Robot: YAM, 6 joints.
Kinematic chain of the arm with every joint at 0, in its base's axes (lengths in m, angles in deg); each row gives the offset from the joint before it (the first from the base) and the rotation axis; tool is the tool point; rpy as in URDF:
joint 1: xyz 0 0 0.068 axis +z
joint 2: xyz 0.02 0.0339 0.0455 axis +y
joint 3: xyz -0.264 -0.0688 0 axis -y
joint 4: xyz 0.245 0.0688 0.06 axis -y
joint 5: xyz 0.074 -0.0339 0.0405 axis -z
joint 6: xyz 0.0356 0 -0.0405 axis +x
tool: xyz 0 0 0 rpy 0 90 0
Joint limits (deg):
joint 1: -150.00..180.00
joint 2: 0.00..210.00
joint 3: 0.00..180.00
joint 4: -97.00..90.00
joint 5: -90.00..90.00
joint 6: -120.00..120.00
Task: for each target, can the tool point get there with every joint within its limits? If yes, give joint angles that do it. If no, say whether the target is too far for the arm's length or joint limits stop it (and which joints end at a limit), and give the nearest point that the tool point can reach.
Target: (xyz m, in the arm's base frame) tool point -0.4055 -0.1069 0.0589
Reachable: no: joint limits stop it (at a limit: joint 1) | nearest point -0.4055 -0.0356 0.0589 | short by 0.071 m
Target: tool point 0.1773 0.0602 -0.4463
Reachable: no: joint limits stop it (at a limit: joint 2) | nearest point 0.1868 0.0634 -0.3767 | short by 0.070 m
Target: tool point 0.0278 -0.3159 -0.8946
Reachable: no: too far | nearest point 0.0243 -0.2758 -0.3792 | short by 0.517 m
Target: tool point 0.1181 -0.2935 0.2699
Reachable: yes | joints -67.67 82.72 40.31 50.53 3.70 -60.40
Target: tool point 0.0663 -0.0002 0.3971
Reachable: yes | joints -30.63 21.83 42.59 8.98 -70.88 -31.54
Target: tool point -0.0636 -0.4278 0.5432
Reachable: yes | joints -97.36 113.85 135.55 0.97 13.40 -20.67
